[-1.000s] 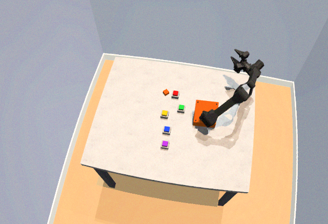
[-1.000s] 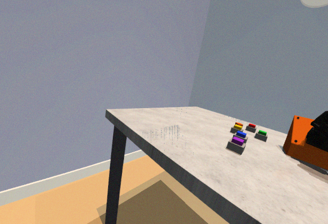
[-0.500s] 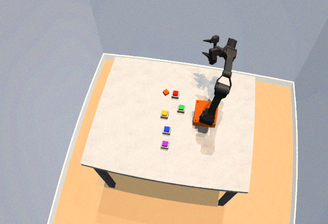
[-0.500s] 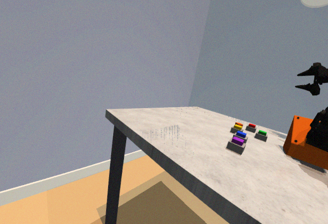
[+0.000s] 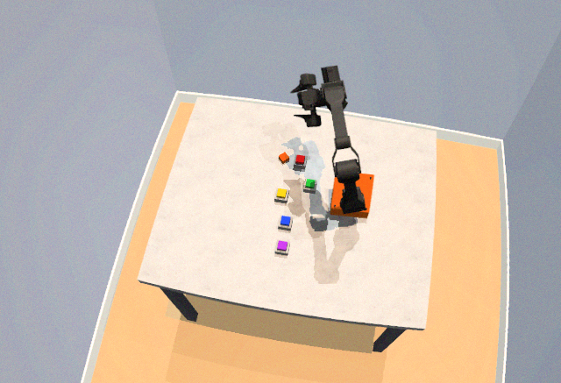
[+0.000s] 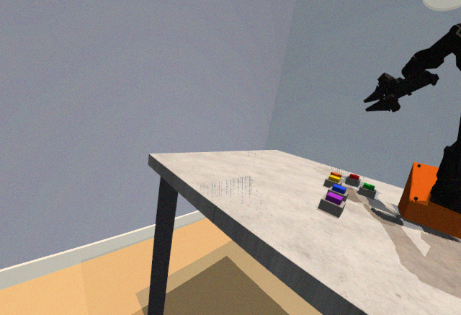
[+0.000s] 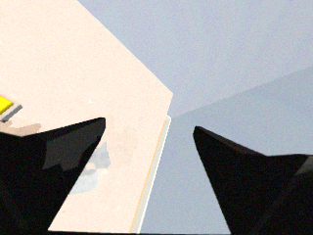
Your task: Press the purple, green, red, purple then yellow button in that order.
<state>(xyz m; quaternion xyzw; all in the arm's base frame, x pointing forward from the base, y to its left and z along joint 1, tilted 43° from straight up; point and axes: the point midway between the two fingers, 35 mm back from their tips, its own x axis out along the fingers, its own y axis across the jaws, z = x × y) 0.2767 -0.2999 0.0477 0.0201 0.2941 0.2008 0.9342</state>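
Now: gripper tip 410 mm to the right of the purple button, 300 mm above it and 60 mm past it. From my gripper tip the other things lie so: green button (300 mm below, 130 mm to the left, 100 mm behind); then orange block (320 mm below, 30 mm to the left, 30 mm ahead); then red button (300 mm below, 40 mm behind, 30 mm to the left).
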